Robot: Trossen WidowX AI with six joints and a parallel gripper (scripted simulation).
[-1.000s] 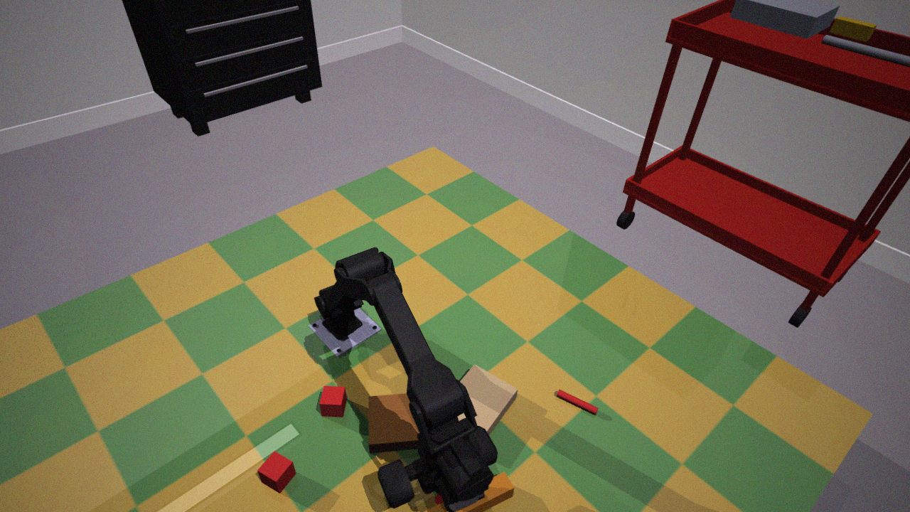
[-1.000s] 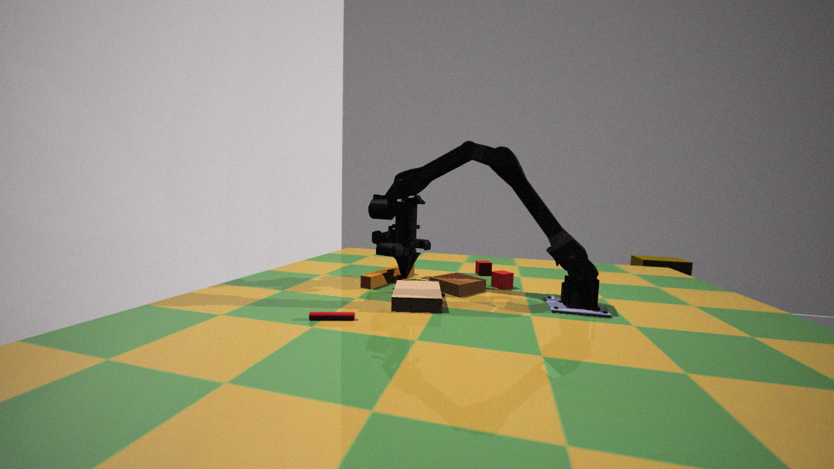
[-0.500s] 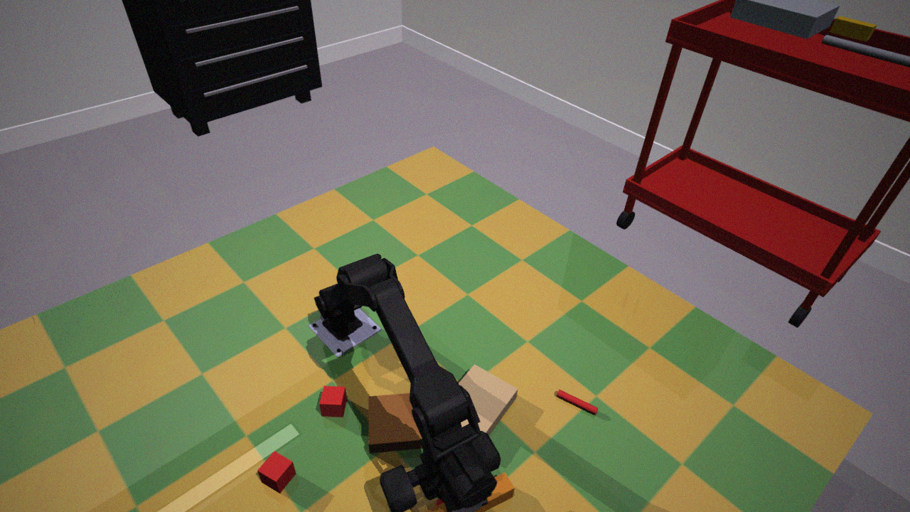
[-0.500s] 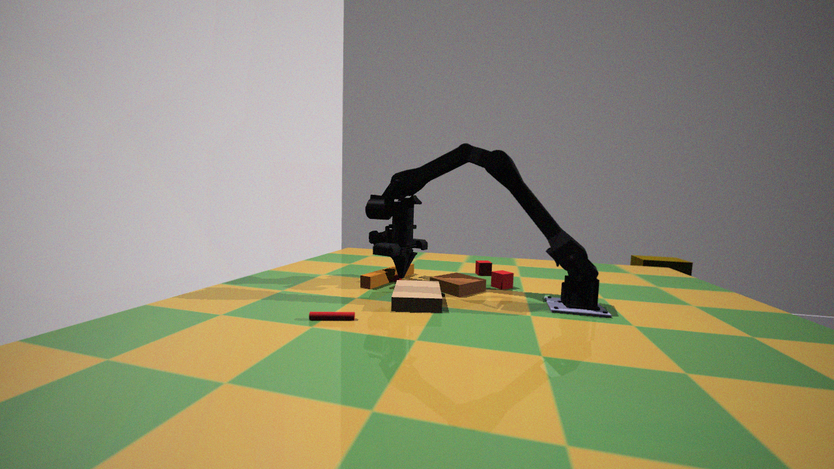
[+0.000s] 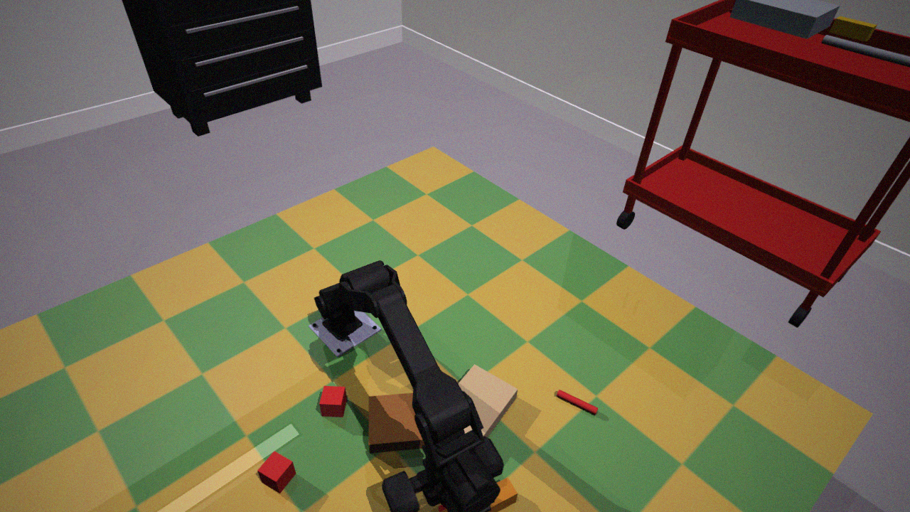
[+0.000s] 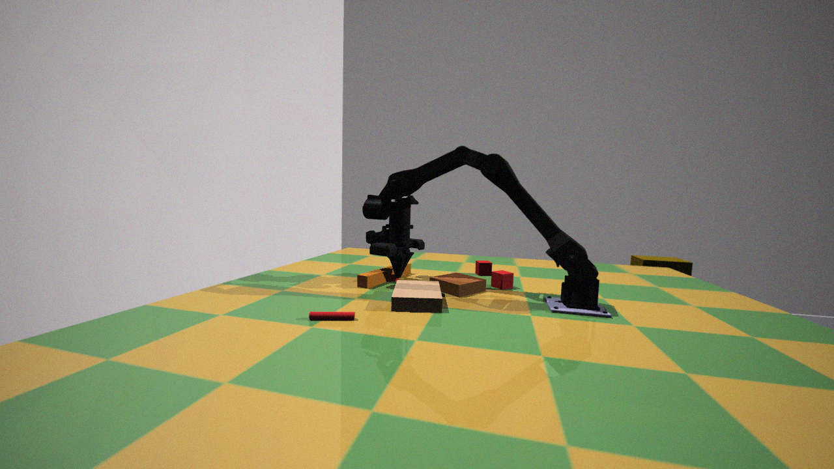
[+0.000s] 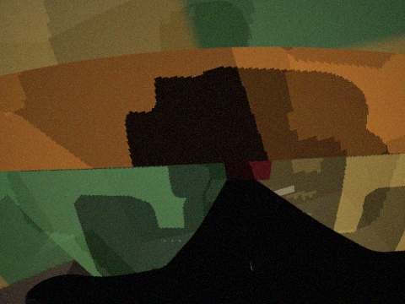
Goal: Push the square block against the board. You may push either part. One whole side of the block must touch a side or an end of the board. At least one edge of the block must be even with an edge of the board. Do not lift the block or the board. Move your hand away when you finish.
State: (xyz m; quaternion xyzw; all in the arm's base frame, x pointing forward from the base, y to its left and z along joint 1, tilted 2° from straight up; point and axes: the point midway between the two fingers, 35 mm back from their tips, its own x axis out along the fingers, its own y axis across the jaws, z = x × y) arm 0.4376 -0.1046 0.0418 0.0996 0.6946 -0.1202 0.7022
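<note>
Right now the tan board is 17 cm to the left of my gripper tip, 9 cm behind it and 1 cm above it. From my gripper tip the other things lie so: brown square block (17 cm behind, 4 cm to the left, 1 cm above); orange bar (4 cm ahead, 1 cm to the right, 1 cm above); red rod (33 cm to the left, 3 cm ahead).
</note>
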